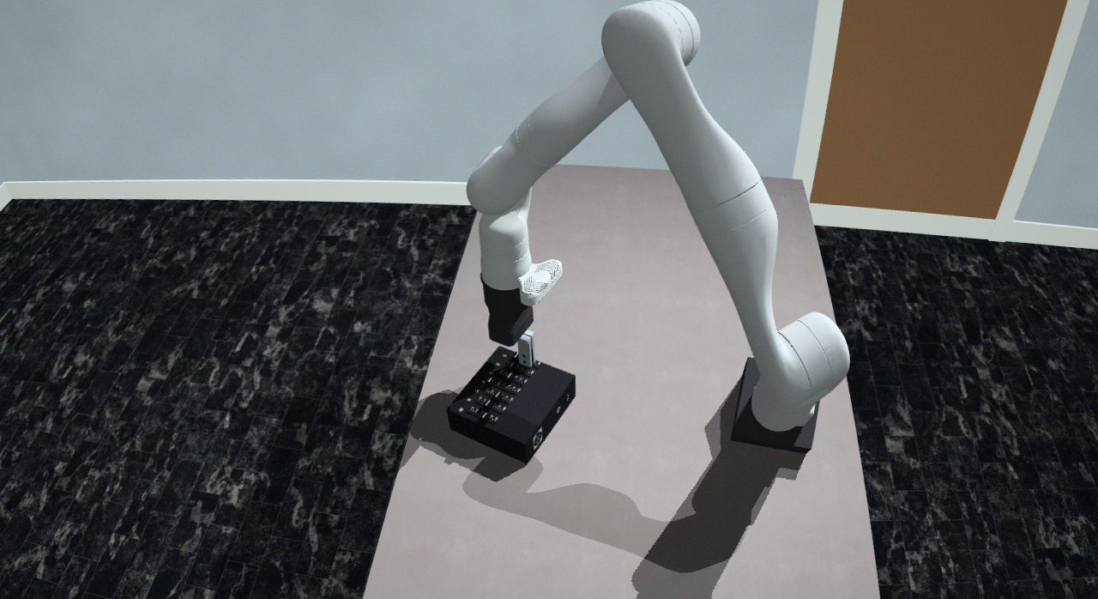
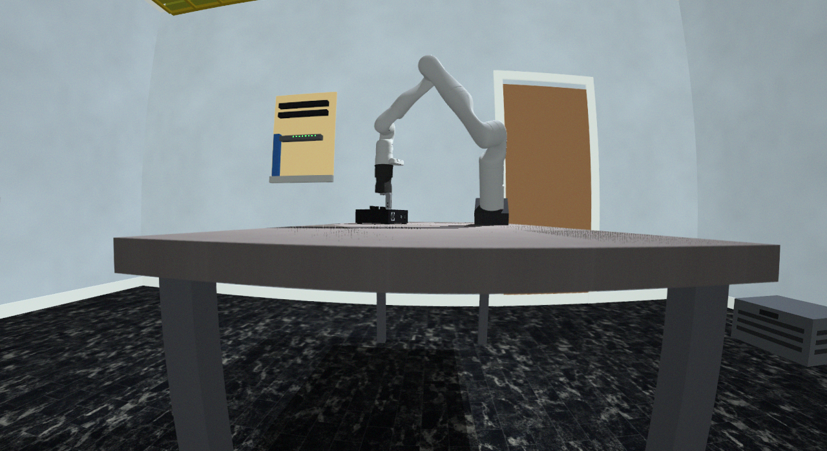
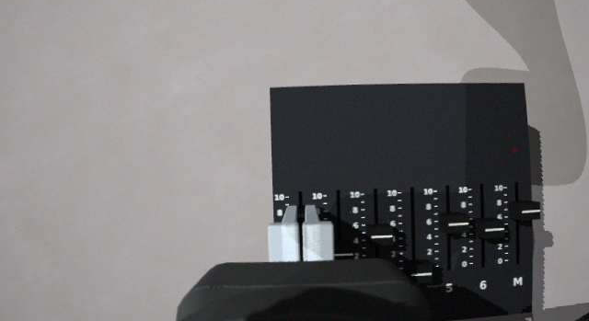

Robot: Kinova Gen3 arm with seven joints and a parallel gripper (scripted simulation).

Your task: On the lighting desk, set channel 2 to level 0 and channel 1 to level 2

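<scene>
Now: hand 2 cm short of the channel 2 cap, 2 cm to the right of it and 1 cm above it. The rest, counted from my hand: channel 3 cap: 2 cm ahead, 4 cm to the left, 1 cm below; then channel 4 cap: 4 cm ahead, 6 cm to the left, 1 cm below; then channel 1 cap: 2 cm ahead, 1 cm below.
</scene>
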